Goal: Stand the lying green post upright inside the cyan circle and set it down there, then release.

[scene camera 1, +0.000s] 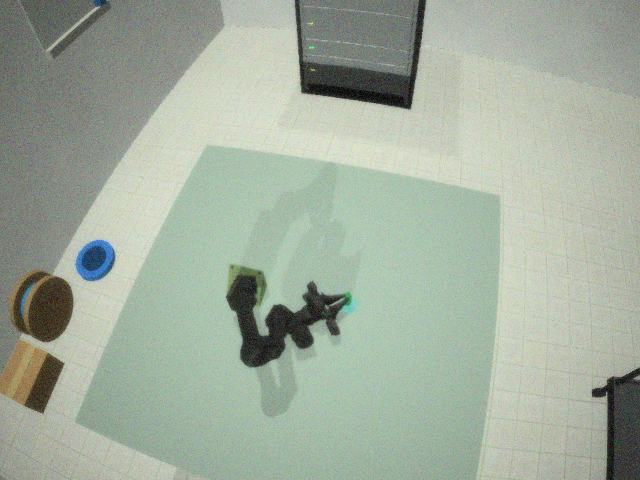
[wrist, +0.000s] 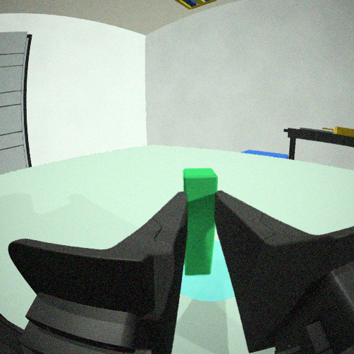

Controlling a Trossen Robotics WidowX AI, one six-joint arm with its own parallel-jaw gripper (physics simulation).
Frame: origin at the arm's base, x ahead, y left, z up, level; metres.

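Seen in the pictures: gripper, between the fingertips: (scene camera 1: 347, 296); arm's base, origin of its link: (scene camera 1: 247, 285).
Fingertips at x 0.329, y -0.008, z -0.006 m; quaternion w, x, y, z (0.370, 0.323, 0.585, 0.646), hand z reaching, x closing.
Note:
Pixels of each thing's top centre, then the offset from my fingertips to it. "pt": a spot on its surface instead. Level surfaces: height alone.
- green post, centre of its top: (scene camera 1: 348, 294) 0.002 m ahead, 0.001 m left, 0.014 m up
- cyan circle, a spot on its surface: (scene camera 1: 353, 306) pt 0.022 m ahead, 0.009 m right, 0.049 m down
- pale green mat, height of its surface: 0.050 m down
The green post (scene camera 1: 348, 295) (wrist: 200, 225) stands upright between the fingertips. My gripper (scene camera 1: 346, 298) (wrist: 199, 198) is shut on its upper part, with one finger on each side. The cyan circle (scene camera 1: 353, 306) (wrist: 212, 289) lies flat on the pale green mat. In the wrist view the post's lower end shows against the circle, left of its middle. In the scene view the post's top shows at the circle's upper left edge, and the fingers hide part of the circle. I cannot tell whether the post's bottom touches the mat.
The pale green mat (scene camera 1: 413, 361) (wrist: 90, 175) lies under the arm, whose base plate (scene camera 1: 236, 270) is at the left. Beyond it stand a black rack (scene camera 1: 417, 51) (wrist: 28, 100), a blue round object (scene camera 1: 95, 259), a wooden drum (scene camera 1: 49, 308) and a dark table (scene camera 1: 625, 428) (wrist: 320, 135).

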